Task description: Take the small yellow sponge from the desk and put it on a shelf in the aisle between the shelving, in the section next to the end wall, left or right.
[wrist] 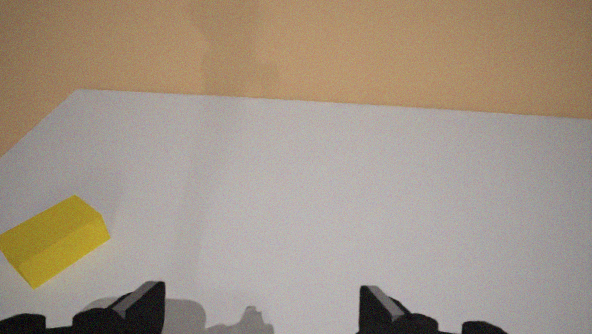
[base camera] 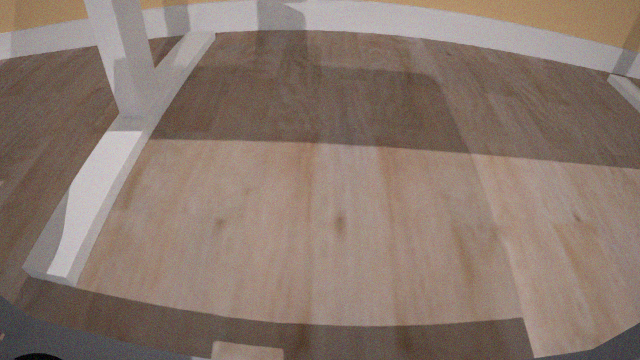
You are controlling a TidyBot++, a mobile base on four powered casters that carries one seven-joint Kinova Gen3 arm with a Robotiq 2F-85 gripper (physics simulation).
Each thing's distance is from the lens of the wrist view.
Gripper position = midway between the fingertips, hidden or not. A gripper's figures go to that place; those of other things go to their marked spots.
my gripper (wrist: 263, 306): 0.16 m
white desk (wrist: 247, 208): 0.53 m
